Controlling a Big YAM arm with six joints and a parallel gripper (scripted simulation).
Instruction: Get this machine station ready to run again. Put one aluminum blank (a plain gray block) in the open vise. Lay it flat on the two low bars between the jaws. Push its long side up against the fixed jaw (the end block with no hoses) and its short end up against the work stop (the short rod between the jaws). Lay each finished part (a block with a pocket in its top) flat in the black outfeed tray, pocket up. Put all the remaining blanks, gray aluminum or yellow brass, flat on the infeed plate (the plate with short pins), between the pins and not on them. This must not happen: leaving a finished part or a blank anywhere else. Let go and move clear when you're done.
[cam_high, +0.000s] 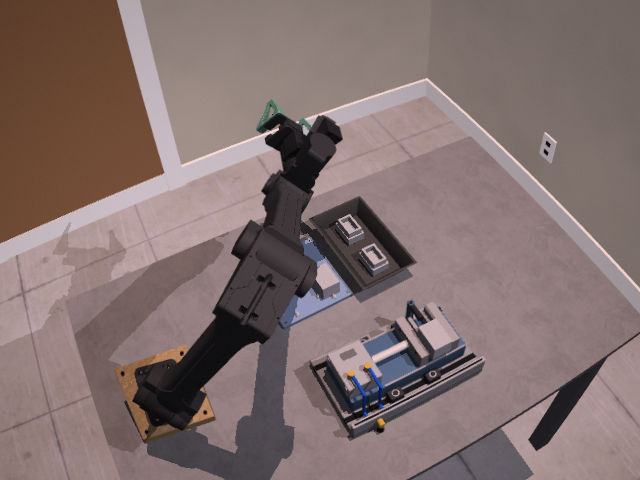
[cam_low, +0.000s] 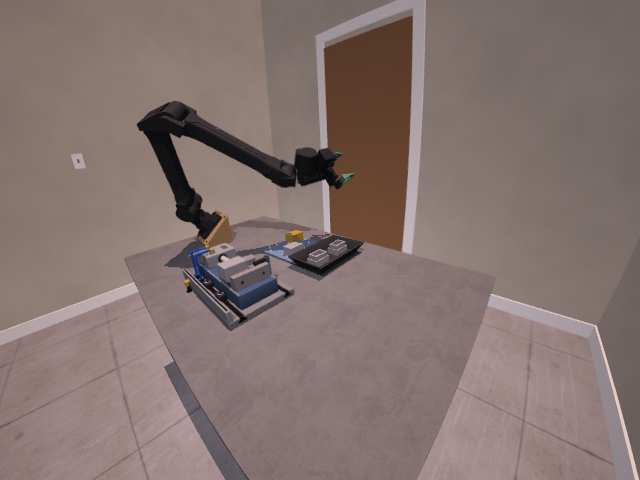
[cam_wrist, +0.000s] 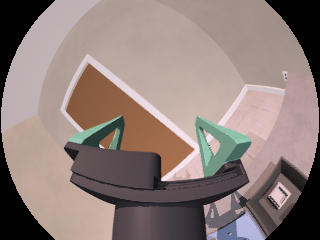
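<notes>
Now: hand 500 mm to the left of the blue vise, 260 mm above it and 40 mm short of it. From my hand the other things lie so: gray rail: 590 mm to the right, 260 mm below, 50 mm ahead; yellow brass blank: 270 mm below, 180 mm to the right, 120 mm behind.
</notes>
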